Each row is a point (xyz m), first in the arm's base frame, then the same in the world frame.
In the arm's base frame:
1: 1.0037 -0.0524 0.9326
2: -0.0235 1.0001 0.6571
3: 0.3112 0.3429 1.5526
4: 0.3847 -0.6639 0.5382
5: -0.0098 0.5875 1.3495
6: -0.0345 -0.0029 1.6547
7: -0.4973 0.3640 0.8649
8: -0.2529 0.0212 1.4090
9: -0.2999 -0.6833 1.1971
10: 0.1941 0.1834 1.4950
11: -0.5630 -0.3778 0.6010
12: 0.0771 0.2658 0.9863
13: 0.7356 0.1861 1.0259
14: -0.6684 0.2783 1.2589
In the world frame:
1: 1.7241 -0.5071 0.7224
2: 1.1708 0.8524 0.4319
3: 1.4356 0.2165 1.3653
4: 0.8327 -0.8240 0.5896
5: 1.1984 0.5535 1.1800
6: 1.0202 0.0707 1.6013
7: 0.5543 0.5152 0.8544
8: 0.7738 0.1613 1.4019
9: 0.3954 -0.4696 1.3553
10: 1.2539 0.1193 1.3657
11: 0.1309 -0.1464 0.7693
12: 1.0513 0.1889 0.8826
13: 1.6083 -0.1666 0.8126
14: 0.4725 0.5566 1.2827

